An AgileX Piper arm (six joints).
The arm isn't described. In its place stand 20 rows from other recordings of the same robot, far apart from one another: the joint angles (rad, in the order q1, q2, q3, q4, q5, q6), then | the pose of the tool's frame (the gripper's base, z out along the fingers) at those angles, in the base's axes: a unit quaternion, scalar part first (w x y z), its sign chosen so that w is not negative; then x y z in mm.
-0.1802 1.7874 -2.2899 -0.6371 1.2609 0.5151 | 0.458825 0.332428 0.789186 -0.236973 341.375 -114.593 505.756
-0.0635 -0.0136 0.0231 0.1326 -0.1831 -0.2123 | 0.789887 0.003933 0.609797 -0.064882 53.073 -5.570 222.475
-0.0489 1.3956 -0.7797 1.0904 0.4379 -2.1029 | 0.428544 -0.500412 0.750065 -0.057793 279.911 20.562 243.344
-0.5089 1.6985 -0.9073 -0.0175 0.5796 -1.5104 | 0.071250 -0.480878 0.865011 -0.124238 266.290 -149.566 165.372
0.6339 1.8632 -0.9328 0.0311 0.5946 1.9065 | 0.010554 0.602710 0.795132 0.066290 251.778 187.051 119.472
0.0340 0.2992 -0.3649 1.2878 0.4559 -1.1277 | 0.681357 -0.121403 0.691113 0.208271 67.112 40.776 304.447
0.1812 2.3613 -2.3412 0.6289 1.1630 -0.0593 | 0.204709 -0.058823 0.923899 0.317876 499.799 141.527 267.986
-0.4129 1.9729 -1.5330 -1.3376 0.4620 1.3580 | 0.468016 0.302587 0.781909 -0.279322 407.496 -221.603 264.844
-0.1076 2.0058 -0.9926 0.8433 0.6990 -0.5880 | 0.063586 0.094132 0.962095 0.247931 335.826 7.710 96.560
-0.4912 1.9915 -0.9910 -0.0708 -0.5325 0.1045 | 0.549295 0.209113 0.801555 -0.109802 359.202 -188.441 146.075
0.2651 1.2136 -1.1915 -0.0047 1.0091 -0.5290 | 0.305314 -0.368395 0.877060 -0.042820 231.327 62.428 365.629
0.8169 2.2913 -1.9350 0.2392 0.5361 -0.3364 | 0.337631 -0.441462 0.811532 0.180366 352.230 391.240 199.936
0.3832 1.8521 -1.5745 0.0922 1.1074 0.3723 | 0.110251 0.009404 0.989712 0.090702 359.354 152.946 270.424
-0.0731 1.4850 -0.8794 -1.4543 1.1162 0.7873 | 0.183082 0.028940 0.808270 -0.558876 266.313 -100.923 274.471
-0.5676 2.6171 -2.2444 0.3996 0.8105 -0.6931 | 0.287555 0.039183 0.956958 0.003045 480.614 -276.008 105.519
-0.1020 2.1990 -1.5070 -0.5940 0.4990 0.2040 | 0.230943 -0.073270 0.952564 -0.184172 456.313 -71.206 129.182
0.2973 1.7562 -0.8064 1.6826 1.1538 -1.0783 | 0.091470 -0.068759 0.784797 0.609097 263.422 167.184 195.335
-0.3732 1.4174 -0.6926 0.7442 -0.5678 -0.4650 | 0.607228 0.325884 0.696986 -0.198202 260.430 -137.571 259.646
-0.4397 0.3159 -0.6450 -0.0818 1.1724 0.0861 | 0.382484 0.238771 0.885789 -0.109871 24.323 -19.015 306.768
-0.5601 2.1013 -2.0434 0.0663 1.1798 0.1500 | 0.210763 0.345392 0.914425 -0.010532 395.486 -241.426 293.474
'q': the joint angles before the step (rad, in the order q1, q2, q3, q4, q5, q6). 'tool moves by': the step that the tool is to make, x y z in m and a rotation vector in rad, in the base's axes. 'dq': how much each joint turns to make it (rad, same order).
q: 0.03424, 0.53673, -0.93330, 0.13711, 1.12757, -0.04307
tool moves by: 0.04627, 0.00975, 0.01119, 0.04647, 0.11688, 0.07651
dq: 0.00005, 0.20588, -0.09840, 0.09914, 0.01667, -0.05087
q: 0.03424, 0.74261, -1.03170, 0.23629, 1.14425, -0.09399
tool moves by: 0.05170, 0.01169, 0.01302, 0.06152, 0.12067, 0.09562
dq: -0.00001, 0.22793, -0.15402, 0.11559, 0.06254, -0.05677
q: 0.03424, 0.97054, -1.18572, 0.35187, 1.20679, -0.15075
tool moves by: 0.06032, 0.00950, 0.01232, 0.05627, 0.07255, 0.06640
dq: 0.00036, 0.23939, -0.20103, 0.08582, 0.04782, -0.03285
